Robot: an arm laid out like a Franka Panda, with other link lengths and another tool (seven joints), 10 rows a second.
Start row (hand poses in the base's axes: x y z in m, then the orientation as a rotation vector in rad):
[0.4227, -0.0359, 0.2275, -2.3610, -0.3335, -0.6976]
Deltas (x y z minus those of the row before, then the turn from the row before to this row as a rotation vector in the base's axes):
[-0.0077, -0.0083, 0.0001, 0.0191, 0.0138, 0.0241]
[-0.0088, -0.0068, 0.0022, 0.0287, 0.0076, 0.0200]
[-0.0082, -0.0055, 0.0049, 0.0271, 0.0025, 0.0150]
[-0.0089, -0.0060, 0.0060, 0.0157, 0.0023, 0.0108]
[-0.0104, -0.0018, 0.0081, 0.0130, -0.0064, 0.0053]
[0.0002, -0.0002, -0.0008, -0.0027, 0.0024, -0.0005]
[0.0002, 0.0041, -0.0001, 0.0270, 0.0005, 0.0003]
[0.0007, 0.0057, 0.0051, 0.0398, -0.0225, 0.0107]
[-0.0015, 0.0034, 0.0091, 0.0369, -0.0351, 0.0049]
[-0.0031, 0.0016, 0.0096, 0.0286, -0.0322, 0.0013]
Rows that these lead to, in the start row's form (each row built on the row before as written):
[0.4150, -0.0442, 0.2276, -2.3389, -0.3472, -0.6700]
[0.4062, -0.0510, 0.2298, -2.3073, -0.3549, -0.6522]
[0.3980, -0.0565, 0.2347, -2.2774, -0.3598, -0.6429]
[0.3891, -0.0625, 0.2407, -2.2596, -0.3645, -0.6355]
[0.3787, -0.0643, 0.2488, -2.2440, -0.3684, -0.6407]
[0.3789, -0.0645, 0.2480, -2.2473, -0.3677, -0.6381]
[0.3791, -0.0604, 0.2479, -2.2217, -0.3571, -0.6387]
[0.3798, -0.0547, 0.2530, -2.1749, -0.3644, -0.6601]
[0.3783, -0.0513, 0.2621, -2.1291, -0.3731, -0.6978]
[0.3752, -0.0497, 0.2717, -2.0926, -0.3797, -0.7333]

